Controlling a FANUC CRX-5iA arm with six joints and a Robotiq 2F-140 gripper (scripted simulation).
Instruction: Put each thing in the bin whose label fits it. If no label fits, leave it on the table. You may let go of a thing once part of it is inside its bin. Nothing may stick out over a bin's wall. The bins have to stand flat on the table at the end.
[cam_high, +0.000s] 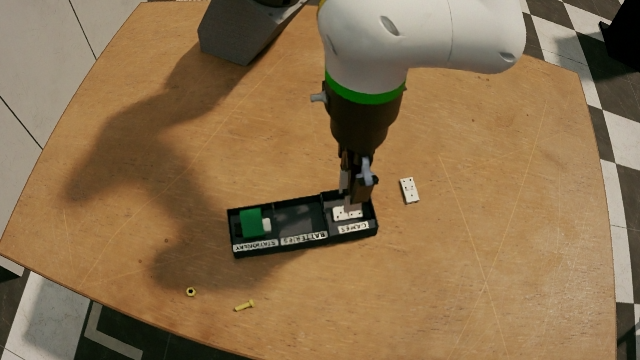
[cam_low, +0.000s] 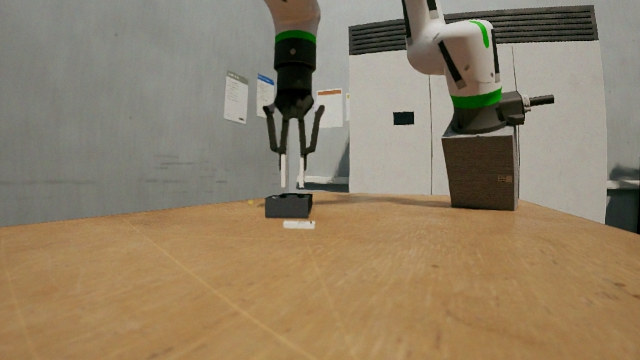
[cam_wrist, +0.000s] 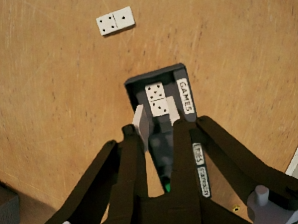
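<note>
Right now my hand is 90 mm past the white die-like block, 100 mm to the right of it and 90 mm above it. The rest, counted from my hand: yellow bolt 220 mm ahead, 100 mm to the right, 90 mm below; then flat green block 80 mm ahead, 150 mm to the right, 70 mm below; then black three-part bin tray 50 mm ahead, 70 mm to the right, 70 mm below.
</note>
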